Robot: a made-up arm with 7 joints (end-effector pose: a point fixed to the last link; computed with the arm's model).
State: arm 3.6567 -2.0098 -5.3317 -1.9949 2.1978 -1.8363 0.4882
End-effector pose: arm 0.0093 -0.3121 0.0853 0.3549 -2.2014 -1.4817
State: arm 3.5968 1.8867 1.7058 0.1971 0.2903 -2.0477 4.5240
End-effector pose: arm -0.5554 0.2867 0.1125 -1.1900 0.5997 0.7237
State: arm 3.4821 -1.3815 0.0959 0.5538 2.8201 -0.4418 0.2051
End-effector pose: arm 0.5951 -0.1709 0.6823 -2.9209 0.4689 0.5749
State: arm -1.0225 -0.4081 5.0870 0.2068 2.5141 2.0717 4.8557
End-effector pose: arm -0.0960 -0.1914 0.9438 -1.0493 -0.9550 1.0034
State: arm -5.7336 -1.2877 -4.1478 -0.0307 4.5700 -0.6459 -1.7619
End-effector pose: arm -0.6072 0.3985 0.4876 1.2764 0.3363 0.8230
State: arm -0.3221 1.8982 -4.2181 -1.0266 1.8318 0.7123 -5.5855
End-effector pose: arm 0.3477 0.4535 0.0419 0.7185 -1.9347 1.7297
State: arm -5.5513 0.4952 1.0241 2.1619 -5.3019 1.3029 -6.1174
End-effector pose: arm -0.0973 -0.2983 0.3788 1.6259 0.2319 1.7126
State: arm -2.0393 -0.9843 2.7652 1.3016 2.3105 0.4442 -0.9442
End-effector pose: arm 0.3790 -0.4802 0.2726 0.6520 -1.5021 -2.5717
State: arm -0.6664 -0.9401 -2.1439 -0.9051 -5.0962 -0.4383 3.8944
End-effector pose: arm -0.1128 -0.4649 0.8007 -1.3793 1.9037 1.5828
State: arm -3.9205 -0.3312 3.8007 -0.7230 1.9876 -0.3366 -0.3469
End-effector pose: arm -0.1121 0.1438 1.0098 2.1235 -2.0455 0.9011
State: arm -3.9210 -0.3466 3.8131 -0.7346 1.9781 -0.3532 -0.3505
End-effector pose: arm -0.1090 0.1544 1.0062 2.1008 -2.0205 0.9234
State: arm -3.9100 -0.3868 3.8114 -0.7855 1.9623 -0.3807 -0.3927
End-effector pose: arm -0.1056 0.1715 0.9952 2.1088 -1.9263 0.9738
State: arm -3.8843 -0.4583 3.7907 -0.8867 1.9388 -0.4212 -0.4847
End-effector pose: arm -0.1012 0.1934 0.9737 2.1474 -1.7425 1.0483
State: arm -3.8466 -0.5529 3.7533 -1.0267 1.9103 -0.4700 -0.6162
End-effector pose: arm -0.0945 0.2128 0.9428 2.1947 -1.4912 1.1214
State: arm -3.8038 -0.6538 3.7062 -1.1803 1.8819 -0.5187 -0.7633
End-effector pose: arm -0.0856 0.2224 0.9082 2.2306 -1.2245 1.1708
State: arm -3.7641 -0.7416 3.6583 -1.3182 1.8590 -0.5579 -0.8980
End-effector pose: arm -0.0764 0.2212 0.8771 2.2524 -0.9976 1.1928
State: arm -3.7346 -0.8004 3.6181 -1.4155 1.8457 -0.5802 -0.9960
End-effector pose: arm -0.0698 0.2135 0.8560 2.2699 -0.8468 1.1976
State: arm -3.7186 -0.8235 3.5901 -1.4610 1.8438 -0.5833 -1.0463
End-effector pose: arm -0.0672 0.2042 0.8480 2.2932 -0.7796 1.1956
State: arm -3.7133 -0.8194 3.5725 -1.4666 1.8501 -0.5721 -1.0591
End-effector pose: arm -0.0682 0.1955 0.8500 2.3236 -0.7725 1.1923
